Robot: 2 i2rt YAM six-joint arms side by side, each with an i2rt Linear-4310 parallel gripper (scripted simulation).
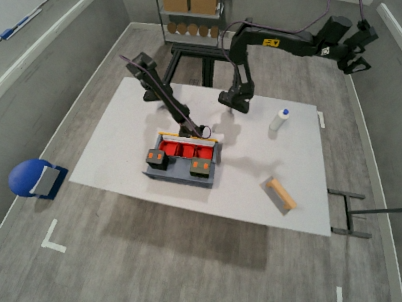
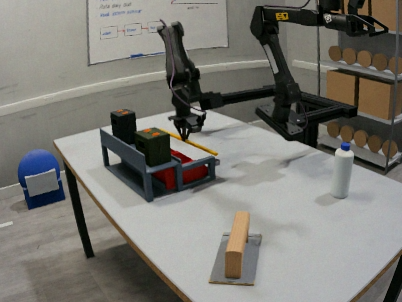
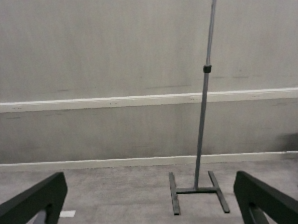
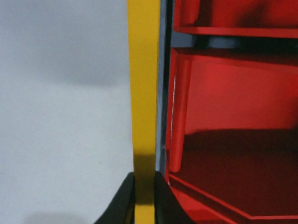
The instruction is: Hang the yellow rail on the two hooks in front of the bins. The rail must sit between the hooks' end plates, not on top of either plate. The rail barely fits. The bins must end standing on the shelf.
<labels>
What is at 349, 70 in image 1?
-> My left gripper.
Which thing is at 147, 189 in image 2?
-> A blue-grey shelf.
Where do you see a blue-grey shelf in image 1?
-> At 178, 170
</labels>
